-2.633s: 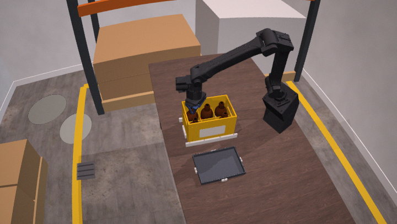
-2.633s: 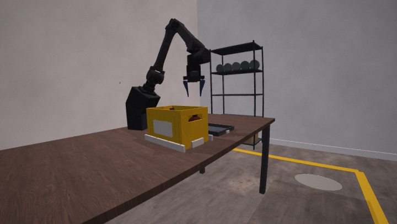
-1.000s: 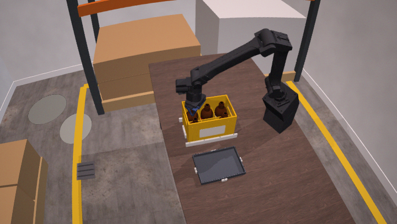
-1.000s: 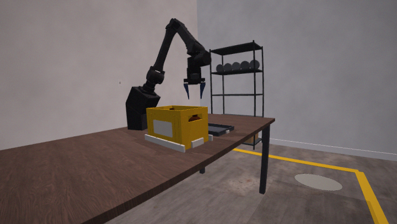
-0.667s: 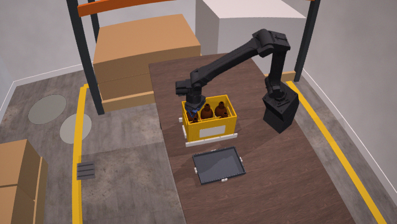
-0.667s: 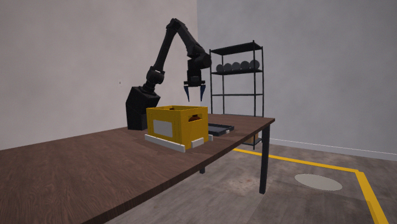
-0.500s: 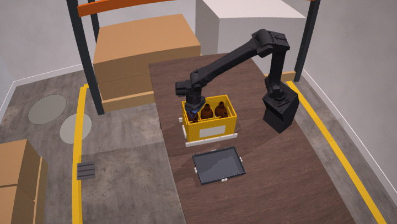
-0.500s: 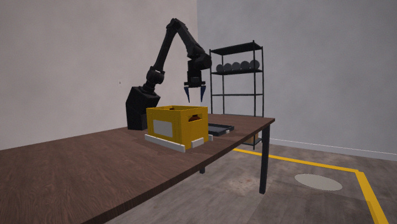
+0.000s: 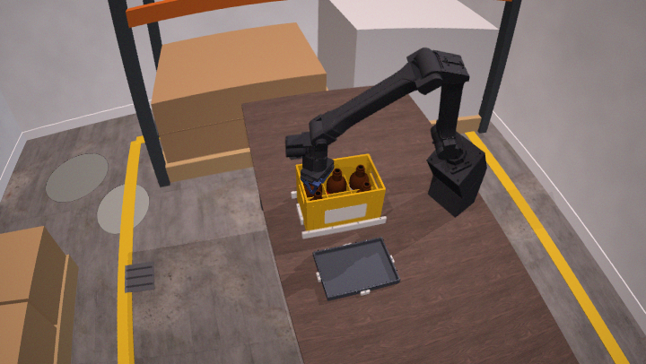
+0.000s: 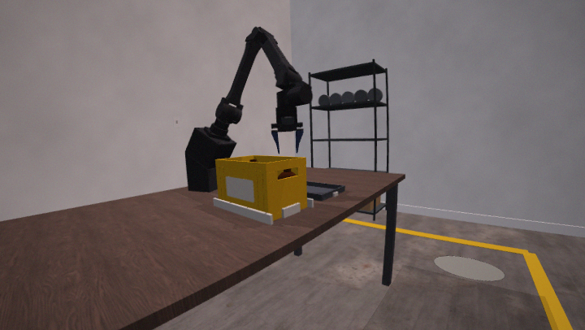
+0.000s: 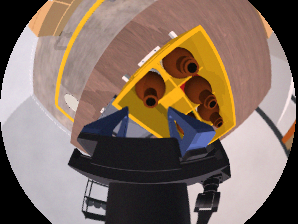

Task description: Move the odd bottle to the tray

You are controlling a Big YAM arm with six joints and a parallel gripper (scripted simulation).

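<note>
Now: the glass bottle 11 cm below my hand. From my hand the other things lie so: dark tray (11 cm behind, 21 cm to the left, 19 cm below); yellow crate (9 cm behind, 6 cm to the right, 12 cm below).
</note>
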